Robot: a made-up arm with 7 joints.
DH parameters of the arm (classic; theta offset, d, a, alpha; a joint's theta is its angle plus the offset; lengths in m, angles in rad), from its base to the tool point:
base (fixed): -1.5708 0.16 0 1.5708
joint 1: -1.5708 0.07 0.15 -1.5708
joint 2: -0.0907 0 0.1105 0
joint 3: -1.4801 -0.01 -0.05 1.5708
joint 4: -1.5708 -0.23 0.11 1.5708
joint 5: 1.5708 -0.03 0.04 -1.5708
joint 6: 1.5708 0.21 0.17 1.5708
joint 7: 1.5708 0 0.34 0
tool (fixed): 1.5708 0.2 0 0
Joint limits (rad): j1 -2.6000..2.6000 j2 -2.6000..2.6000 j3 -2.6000..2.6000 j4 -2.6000..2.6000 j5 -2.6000..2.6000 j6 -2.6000..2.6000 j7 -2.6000..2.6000
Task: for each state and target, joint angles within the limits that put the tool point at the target. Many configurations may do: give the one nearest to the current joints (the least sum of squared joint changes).
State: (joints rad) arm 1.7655 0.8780 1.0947 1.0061 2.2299 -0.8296 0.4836
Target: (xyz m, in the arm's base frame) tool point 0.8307 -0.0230 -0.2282
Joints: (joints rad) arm 1.0941 1.0269 0.8248 0.7058 2.5929 -0.9237 -0.0665
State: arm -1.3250 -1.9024 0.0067 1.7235 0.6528 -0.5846 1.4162
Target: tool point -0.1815 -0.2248 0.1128
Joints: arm -2.1308 -2.2360 -0.2400 2.5225 0.6990 -1.0926 2.0686
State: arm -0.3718 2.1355 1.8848 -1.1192 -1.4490 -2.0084 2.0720
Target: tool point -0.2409 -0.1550 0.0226
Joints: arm 0.0888 2.3155 2.1046 -1.2936 -1.4197 -1.5626 2.1933
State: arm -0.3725 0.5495 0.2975 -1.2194 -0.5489 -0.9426 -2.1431
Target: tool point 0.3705 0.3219 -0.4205
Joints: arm -0.1006 -0.0976 -0.3694 -1.2808 -1.2052 -0.9539 -2.4360
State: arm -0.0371 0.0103 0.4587 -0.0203 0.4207 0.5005 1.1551
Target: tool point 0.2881 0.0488 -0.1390
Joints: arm -0.5660 0.1031 0.4274 0.5521 0.6265 -0.0418 1.4117
